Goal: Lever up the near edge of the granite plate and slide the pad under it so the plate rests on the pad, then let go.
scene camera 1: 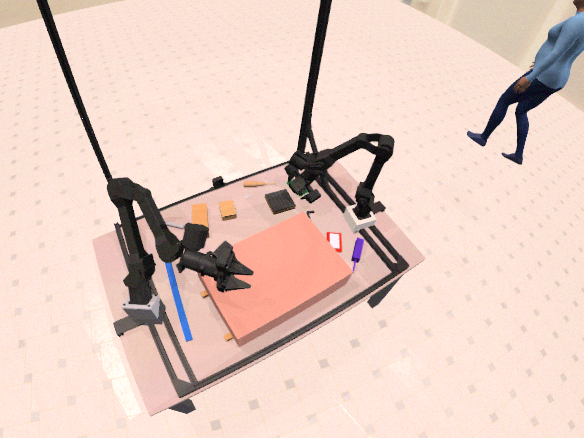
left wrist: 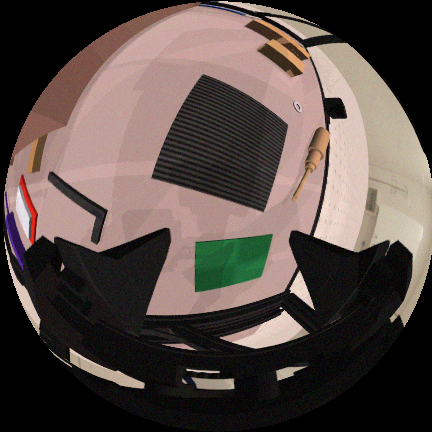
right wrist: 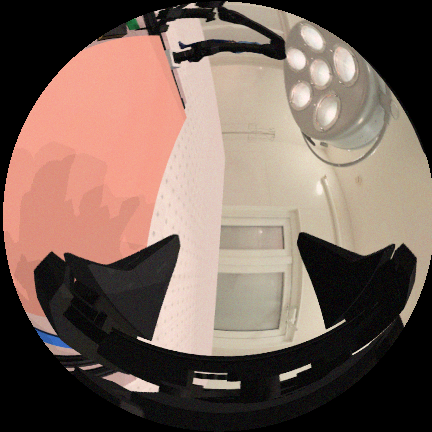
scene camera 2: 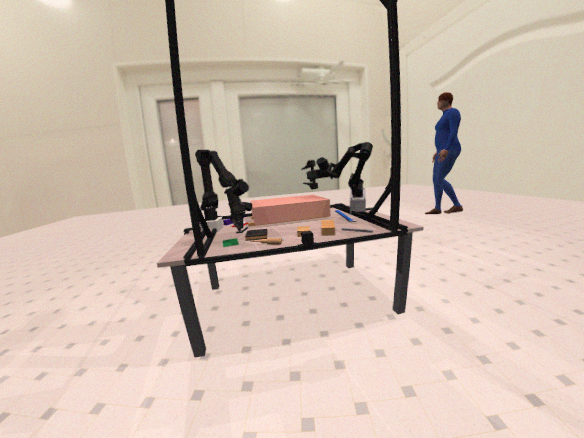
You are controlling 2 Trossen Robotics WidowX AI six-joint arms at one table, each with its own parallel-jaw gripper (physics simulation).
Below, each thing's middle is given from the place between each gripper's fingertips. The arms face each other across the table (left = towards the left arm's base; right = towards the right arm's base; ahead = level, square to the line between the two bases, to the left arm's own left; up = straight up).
The granite plate (scene camera 1: 294, 265) is 190 mm below my right hand, 120 mm to the left of it and 70 mm behind it. The rest, counted from my right hand: red-framed card (left wrist: 27, 215) 430 mm to the left, 250 mm below, 110 mm behind; then wooden-handled tool (left wrist: 317, 146) 520 mm behind, 300 mm to the left, 250 mm below.
The wooden-handled tool lies 13 cm behind my left hand, 11 cm to the right of it and 3 cm below it. Also, from my left hand: red-framed card 28 cm ahead, 2 cm to the left, 4 cm below; granite plate 33 cm ahead, 29 cm to the right, 3 cm above.
